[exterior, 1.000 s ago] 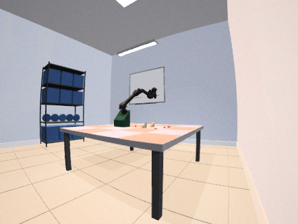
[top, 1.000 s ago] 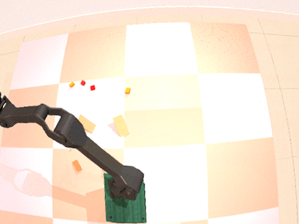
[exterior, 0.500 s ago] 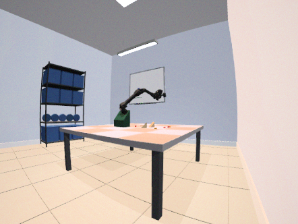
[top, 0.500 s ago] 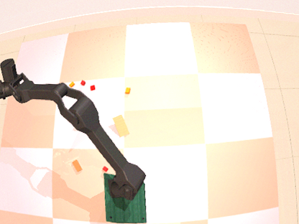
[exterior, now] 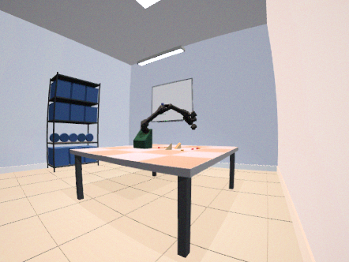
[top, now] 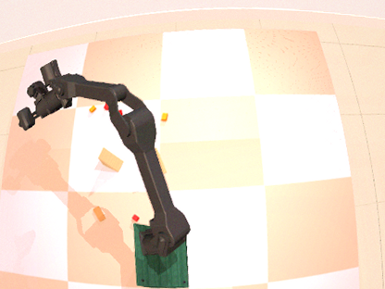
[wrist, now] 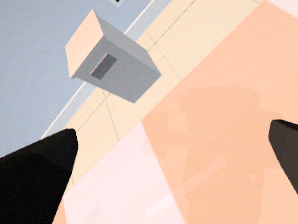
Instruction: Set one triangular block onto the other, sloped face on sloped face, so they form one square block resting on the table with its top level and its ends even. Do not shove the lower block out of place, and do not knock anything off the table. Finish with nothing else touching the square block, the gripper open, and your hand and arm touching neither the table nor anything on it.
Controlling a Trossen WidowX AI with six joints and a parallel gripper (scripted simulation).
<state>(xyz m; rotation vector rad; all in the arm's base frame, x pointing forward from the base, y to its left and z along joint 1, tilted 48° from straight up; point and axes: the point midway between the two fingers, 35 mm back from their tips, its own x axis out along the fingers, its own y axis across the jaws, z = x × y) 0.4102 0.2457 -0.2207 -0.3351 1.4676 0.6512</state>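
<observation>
Right now my gripper tip is 11 cm past the triangular block, 38 cm to the left of it and 22 cm above it.
</observation>
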